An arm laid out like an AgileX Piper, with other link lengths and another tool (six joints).
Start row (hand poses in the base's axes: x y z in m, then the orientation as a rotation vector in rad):
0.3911, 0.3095, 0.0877, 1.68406, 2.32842, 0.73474
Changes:
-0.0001, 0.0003, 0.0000, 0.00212, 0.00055, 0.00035
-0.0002, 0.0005, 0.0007, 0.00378, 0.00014, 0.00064
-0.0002, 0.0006, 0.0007, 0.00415, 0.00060, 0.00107
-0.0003, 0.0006, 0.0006, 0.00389, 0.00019, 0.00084
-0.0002, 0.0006, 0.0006, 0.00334, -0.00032, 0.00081
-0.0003, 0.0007, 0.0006, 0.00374, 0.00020, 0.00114
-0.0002, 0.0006, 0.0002, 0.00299, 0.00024, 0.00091
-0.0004, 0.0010, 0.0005, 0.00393, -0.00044, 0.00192
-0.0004, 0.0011, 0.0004, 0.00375, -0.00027, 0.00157
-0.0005, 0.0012, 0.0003, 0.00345, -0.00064, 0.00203
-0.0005, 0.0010, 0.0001, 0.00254, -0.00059, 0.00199
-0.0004, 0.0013, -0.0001, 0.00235, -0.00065, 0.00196
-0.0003, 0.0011, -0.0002, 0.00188, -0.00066, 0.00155
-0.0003, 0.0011, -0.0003, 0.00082, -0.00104, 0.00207
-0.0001, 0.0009, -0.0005, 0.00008, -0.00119, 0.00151
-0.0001, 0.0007, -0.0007, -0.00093, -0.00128, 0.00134
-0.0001, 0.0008, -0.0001, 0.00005, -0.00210, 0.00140
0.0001, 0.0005, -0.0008, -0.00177, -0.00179, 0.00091
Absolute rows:
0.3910, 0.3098, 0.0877, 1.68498, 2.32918, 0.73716
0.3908, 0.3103, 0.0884, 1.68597, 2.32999, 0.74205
0.3906, 0.3109, 0.0891, 1.68701, 2.33154, 0.74719
0.3903, 0.3115, 0.0897, 1.68786, 2.33258, 0.75224
0.3901, 0.3121, 0.0903, 1.68812, 2.33323, 0.75692
0.3898, 0.3128, 0.0909, 1.68860, 2.33456, 0.76183
0.3896, 0.3134, 0.0911, 1.68904, 2.33567, 0.76570
0.3892, 0.3144, 0.0916, 1.68828, 2.33737, 0.77143
0.3888, 0.3155, 0.0920, 1.68793, 2.33881, 0.77676
0.3883, 0.3167, 0.0923, 1.68669, 2.34047, 0.78203
0.3878, 0.3177, 0.0924, 1.68516, 2.34212, 0.78607
0.3874, 0.3190, 0.0923, 1.68354, 2.34370, 0.78990
0.3871, 0.3201, 0.0921, 1.68215, 2.34485, 0.79306
0.3868, 0.3212, 0.0918, 1.67950, 2.34628, 0.79517
0.3867, 0.3221, 0.0913, 1.67702, 2.34704, 0.79632
0.3866, 0.3228, 0.0906, 1.67425, 2.34758, 0.79618
0.3865, 0.3236, 0.0905, 1.67116, 2.34763, 0.79786
0.3866, 0.3241, 0.0897, 1.66811, 2.34739, 0.79687

